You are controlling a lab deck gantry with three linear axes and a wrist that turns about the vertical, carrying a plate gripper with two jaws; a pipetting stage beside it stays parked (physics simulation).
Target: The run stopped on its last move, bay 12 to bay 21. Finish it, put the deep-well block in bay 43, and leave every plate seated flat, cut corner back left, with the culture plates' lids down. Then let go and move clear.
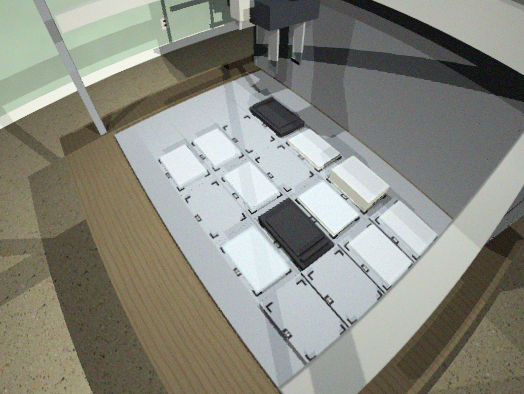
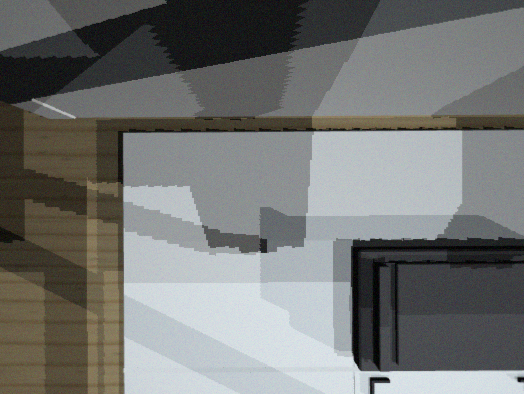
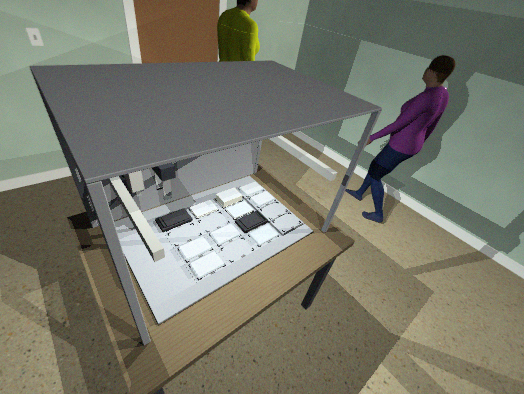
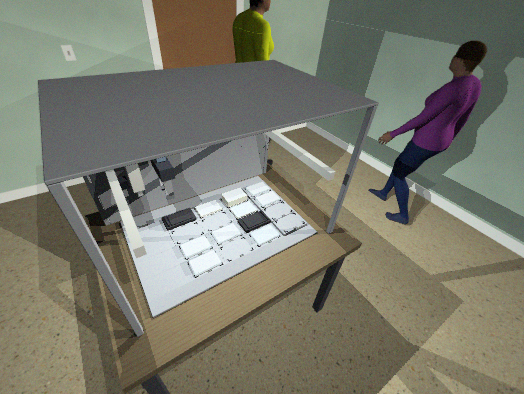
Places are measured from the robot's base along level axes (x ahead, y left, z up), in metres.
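Pixels of known places: gripper, fingertip midpoint: (image 1: 284, 66) (image 3: 164, 193) (image 4: 168, 193); robot's base, link origin: (image 1: 159, 160) (image 3: 199, 279) (image 4: 195, 277).
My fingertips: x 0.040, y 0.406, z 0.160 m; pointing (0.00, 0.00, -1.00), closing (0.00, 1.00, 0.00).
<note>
Ahead of a thing's pixels: the offset from my fingertips to its top centre. "spot": to the spot under its first point.
My gripper (image 1: 285, 59) (image 3: 164, 191) (image 4: 166, 189) is open and empty, raised beyond the deck's back left corner, clear of every plate. The tall cream deep-well block @[0.352 m ahead, 0.042 m right, 0.118 m down] (image 1: 358, 182) (image 3: 229, 198) (image 4: 234, 197) sits level in bay 43. A white plate @[0.024 m ahead, 0.256 m right, 0.146 m down] (image 1: 216, 146) (image 3: 195, 248) (image 4: 195, 247) lies flat in bay 21. Bay 12 @[spot: 0.187 m ahead, 0.360 m right, 0.160 m down] (image 1: 215, 207) is empty. Other pale plates, including those in bay 13 @[spot: 0.356 m ahead, 0.362 m right, 0.146 m down] (image 1: 256, 258), bay 33 @[spot: 0.352 m ahead, 0.153 m right, 0.144 m down] (image 1: 327, 206) and bay 22 @[spot: 0.195 m ahead, 0.259 m right, 0.146 m down] (image 1: 251, 185), look flat, with no lid visibly tilted. Cut corners are too small to tell.
A black plate @[0.020 m ahead, 0.041 m right, 0.129 m down] (image 1: 276, 116) (image 2: 450, 315) (image 3: 173, 219) (image 4: 179, 219) is at the back left, another black one @[0.356 m ahead, 0.255 m right, 0.129 m down] (image 1: 296, 232) (image 3: 251, 221) (image 4: 254, 220) in bay 23. The pale pipetting stage (image 3: 136, 181) (image 4: 134, 177) hangs left of the gripper. A post @[spot: 0.297 m back, 0.521 m right, 0.299 m up] (image 3: 120, 260) (image 4: 97, 260) stands at the front left.
</note>
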